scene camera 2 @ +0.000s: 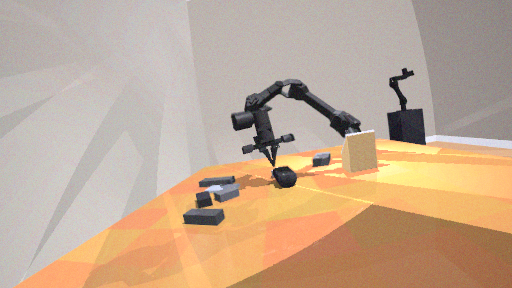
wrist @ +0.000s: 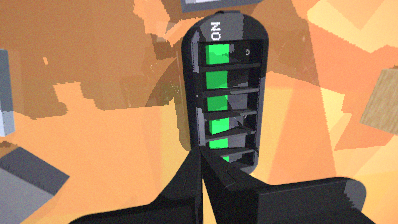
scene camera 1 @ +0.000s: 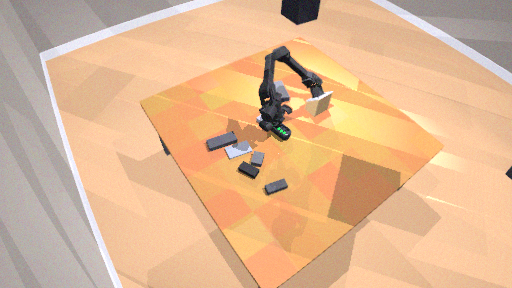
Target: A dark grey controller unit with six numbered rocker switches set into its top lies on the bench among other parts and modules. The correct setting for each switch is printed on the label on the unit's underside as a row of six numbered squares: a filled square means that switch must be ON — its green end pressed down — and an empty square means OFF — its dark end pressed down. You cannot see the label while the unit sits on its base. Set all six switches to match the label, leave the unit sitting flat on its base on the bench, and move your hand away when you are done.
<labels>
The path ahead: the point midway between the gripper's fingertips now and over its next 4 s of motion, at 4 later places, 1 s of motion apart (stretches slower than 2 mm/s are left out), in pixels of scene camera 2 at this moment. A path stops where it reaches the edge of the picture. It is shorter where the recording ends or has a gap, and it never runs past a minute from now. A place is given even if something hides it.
My gripper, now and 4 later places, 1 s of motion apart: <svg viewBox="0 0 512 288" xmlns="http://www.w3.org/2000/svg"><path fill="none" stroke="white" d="M274 167L292 162L271 170L275 164L290 161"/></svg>
</labels>
